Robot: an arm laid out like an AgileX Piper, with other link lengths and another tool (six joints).
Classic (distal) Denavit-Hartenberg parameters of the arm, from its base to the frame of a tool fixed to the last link. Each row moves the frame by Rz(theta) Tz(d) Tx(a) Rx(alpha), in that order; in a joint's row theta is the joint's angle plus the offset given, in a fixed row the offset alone. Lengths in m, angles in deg.
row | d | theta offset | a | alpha
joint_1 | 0.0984 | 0 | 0 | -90
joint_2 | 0 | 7.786 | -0.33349 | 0
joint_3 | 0 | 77.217 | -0.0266 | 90
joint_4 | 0.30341 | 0 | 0 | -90
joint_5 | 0 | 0 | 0 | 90
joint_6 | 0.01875 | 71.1 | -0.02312 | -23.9
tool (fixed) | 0.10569 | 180 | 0 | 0
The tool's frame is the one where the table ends.
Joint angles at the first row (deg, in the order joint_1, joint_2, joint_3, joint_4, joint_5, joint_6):
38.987 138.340 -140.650 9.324 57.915 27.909
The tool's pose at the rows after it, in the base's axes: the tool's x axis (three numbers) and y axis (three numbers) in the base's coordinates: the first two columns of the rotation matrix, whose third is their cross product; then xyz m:
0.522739, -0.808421, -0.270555, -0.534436, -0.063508, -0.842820, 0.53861, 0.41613, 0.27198
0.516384, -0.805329, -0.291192, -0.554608, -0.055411, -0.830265, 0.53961, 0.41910, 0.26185
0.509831, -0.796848, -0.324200, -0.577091, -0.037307, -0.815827, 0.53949, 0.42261, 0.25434
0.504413, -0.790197, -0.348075, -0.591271, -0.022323, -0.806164, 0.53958, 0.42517, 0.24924
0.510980, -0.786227, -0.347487, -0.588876, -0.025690, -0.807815, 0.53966, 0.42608, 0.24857
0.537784, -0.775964, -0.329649, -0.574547, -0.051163, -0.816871, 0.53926, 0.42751, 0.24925
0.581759, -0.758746, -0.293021, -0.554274, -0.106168, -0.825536, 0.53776, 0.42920, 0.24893
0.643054, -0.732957, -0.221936, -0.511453, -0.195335, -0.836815, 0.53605, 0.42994, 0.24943
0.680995, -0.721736, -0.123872, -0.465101, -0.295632, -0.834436, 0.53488, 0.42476, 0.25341
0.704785, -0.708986, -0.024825, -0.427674, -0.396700, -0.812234, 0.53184, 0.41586, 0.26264
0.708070, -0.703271, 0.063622, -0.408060, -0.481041, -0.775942, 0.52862, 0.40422, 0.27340
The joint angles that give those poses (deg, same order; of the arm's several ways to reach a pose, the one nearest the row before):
38.987 139.083 -140.651 10.209 57.837 27.909
38.987 139.927 -140.653 11.468 57.692 28.009
38.987 140.558 -140.655 13.513 57.426 28.009
38.987 141.013 -140.649 14.983 57.053 28.009
38.988 141.108 -140.652 15.263 56.916 27.458
38.988 141.108 -140.651 15.354 57.059 25.472
38.987 141.106 -140.646 15.164 58.138 22.158
38.987 140.992 -140.648 13.652 59.832 17.537
38.987 140.387 -140.651 9.400 62.494 14.789
38.987 139.165 -140.654 4.563 66.344 12.739
38.987 137.773 -140.648 -0.424 70.516 11.856

